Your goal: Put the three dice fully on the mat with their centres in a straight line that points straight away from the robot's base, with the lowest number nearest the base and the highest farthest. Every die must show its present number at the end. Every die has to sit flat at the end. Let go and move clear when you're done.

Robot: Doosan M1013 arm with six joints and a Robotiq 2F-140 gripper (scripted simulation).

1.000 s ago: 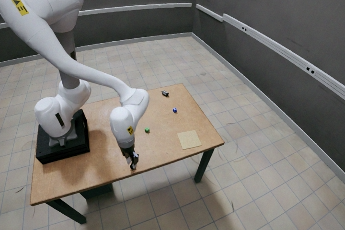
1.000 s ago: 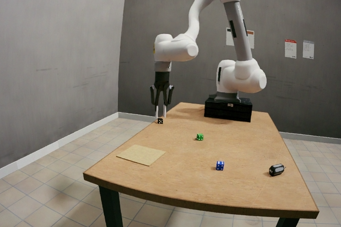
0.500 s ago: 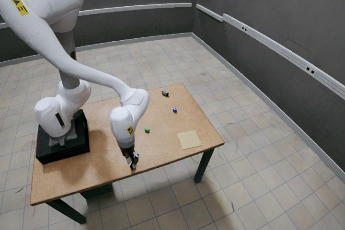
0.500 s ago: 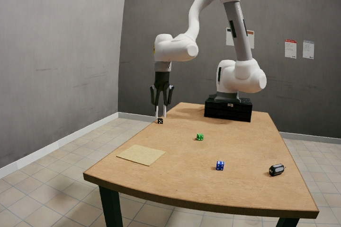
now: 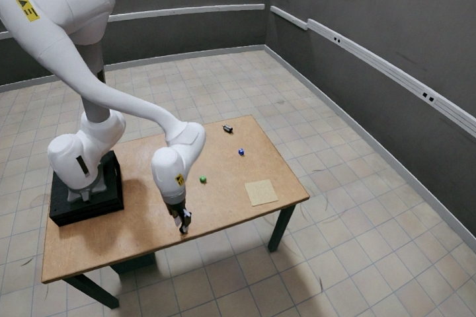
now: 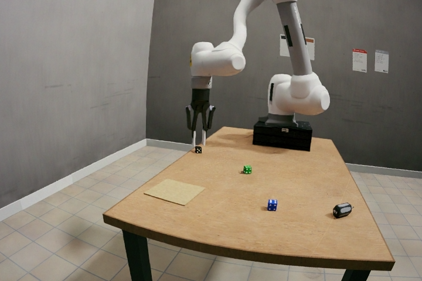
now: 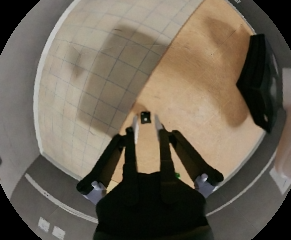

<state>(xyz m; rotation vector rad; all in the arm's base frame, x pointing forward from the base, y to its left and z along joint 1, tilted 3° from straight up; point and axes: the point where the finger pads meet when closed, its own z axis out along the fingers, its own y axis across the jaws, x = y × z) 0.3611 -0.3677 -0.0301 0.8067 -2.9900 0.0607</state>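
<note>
The black die lies 5 cm below my hand. The rest, counted from my hand: tan mat: 43 cm ahead, 4 cm to the left, 6 cm below; then green die: 18 cm ahead, 24 cm to the left, 5 cm below; then blue die: 46 cm ahead, 34 cm to the left, 5 cm below.
</note>
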